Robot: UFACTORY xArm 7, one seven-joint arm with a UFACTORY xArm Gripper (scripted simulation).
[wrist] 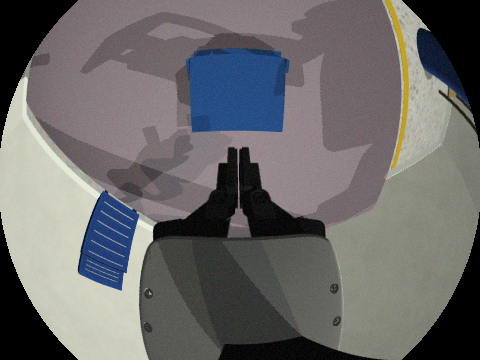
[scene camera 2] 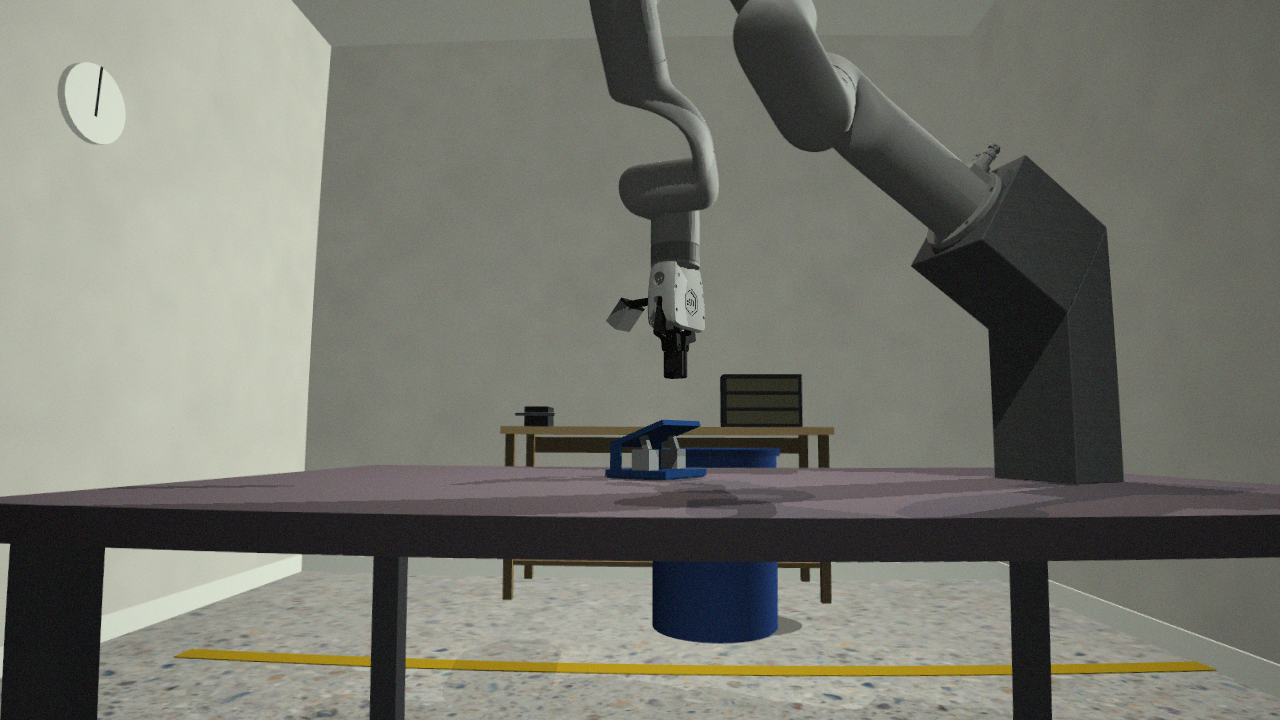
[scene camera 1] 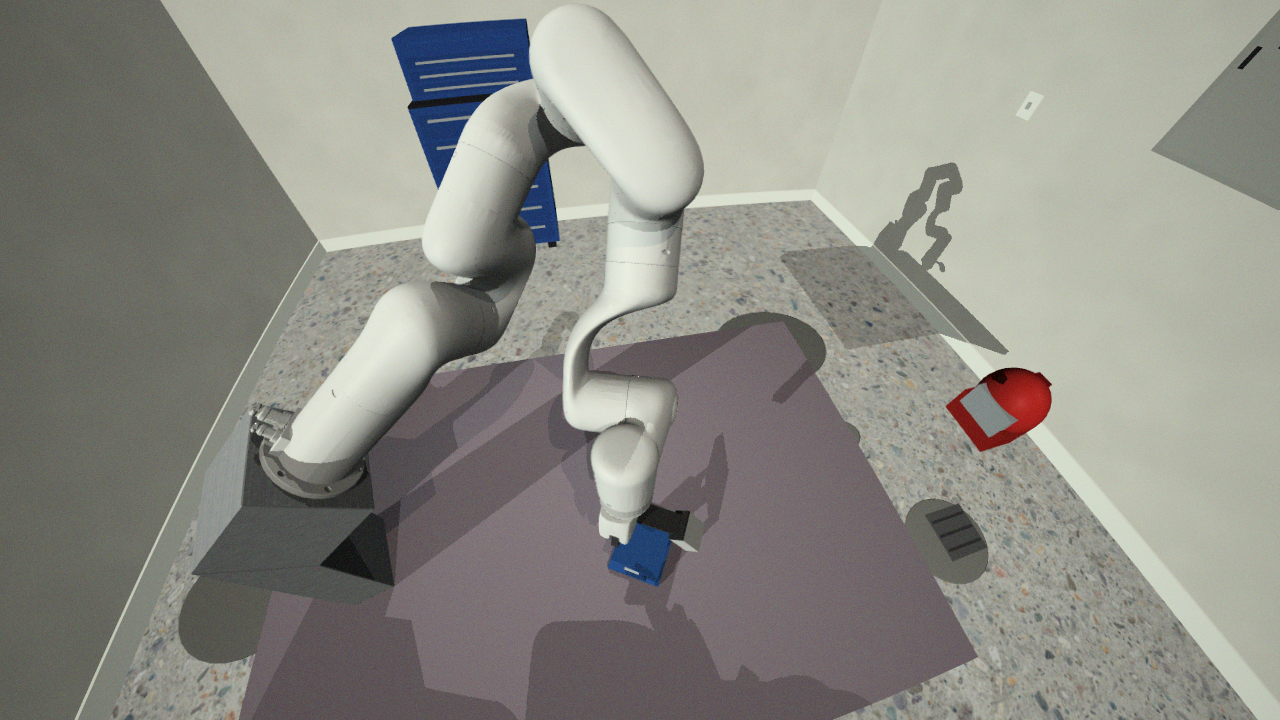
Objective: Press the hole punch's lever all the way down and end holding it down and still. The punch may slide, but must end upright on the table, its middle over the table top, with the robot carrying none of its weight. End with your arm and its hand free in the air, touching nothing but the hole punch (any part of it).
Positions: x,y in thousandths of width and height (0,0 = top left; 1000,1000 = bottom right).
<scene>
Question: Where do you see a blue hole punch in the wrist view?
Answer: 495,249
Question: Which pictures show my gripper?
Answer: The wrist view, scene camera 2 and scene camera 1: all of them.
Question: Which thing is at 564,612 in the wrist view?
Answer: My gripper.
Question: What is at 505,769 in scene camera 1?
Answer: A blue hole punch.
</scene>
